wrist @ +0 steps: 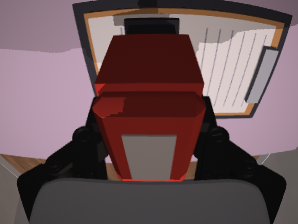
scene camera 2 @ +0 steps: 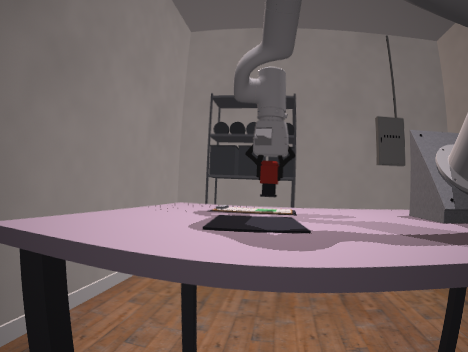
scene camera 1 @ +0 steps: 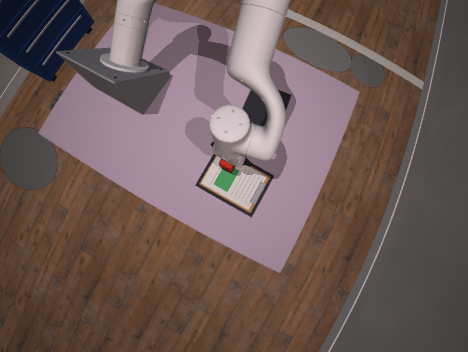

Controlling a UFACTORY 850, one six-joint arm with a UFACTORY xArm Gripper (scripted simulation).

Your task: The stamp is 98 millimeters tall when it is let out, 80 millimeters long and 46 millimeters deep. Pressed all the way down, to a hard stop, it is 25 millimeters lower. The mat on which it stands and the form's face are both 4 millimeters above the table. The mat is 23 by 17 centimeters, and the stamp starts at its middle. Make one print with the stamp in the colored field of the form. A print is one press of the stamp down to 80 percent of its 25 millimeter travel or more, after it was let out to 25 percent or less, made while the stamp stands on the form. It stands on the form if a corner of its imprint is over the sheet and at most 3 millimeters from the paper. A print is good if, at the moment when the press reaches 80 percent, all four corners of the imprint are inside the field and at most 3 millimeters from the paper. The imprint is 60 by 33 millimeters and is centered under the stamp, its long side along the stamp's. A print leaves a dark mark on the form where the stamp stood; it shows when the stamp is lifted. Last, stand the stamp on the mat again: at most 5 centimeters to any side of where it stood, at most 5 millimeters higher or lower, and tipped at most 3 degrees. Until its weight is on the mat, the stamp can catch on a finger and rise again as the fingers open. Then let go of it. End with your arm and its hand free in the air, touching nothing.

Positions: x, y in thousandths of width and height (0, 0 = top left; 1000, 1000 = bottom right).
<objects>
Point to a dark mat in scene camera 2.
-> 507, 635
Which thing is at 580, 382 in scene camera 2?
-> My gripper.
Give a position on a form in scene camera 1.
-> At 520, 538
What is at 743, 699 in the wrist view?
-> My gripper.
</objects>
